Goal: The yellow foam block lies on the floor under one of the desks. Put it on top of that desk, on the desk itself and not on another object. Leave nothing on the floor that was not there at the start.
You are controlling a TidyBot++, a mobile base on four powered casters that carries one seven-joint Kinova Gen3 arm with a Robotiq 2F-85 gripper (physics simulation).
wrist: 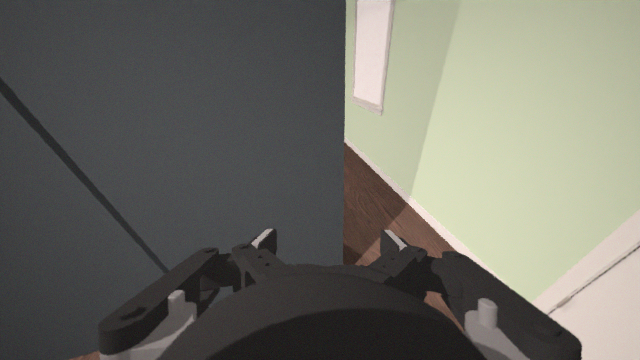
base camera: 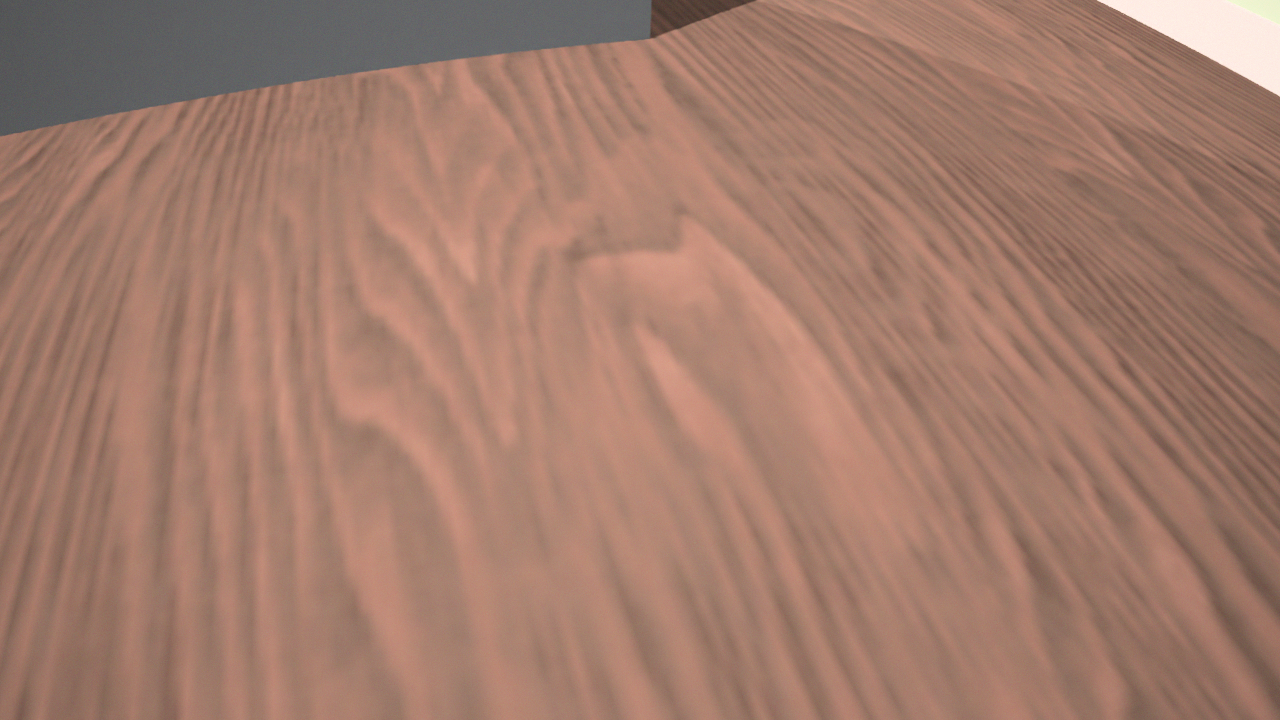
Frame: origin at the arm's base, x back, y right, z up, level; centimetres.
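Seen in the pictures: gripper, fingertip midpoint: (wrist: 327, 240).
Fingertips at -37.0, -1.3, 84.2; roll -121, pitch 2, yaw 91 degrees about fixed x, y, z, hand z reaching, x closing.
A point is followed by its place in that frame, as x, y, z.
My gripper (wrist: 327, 240) @(-37.0, -1.3, 84.2) is open, with its two fingertips wide apart and no object between them in the wrist view. Behind the fingertips are a dark grey panel on the left and a strip of wooden floor on the right. The yellow foam block does not show in either view. No desk can be made out in either view.
A tall grey panel (base camera: 322, 44) @(-91.3, -34.7, -35.6) (wrist: 175, 125) @(-85.8, -52.2, 81.1) stands at the upper left, with a dark seam in the wrist view. Wooden floor (base camera: 626, 402) @(-40.5, 0.8, -39.7) (wrist: 370, 205) @(-183.6, 38.0, -39.7) runs past its edge to a pale green wall (wrist: 525, 125) @(-127.6, 97.5, 61.6) with a white baseboard (wrist: 432, 222) @(-153.7, 88.0, -34.9). A white-framed panel (wrist: 372, 50) @(-289.2, 46.4, 100.2) is on the wall.
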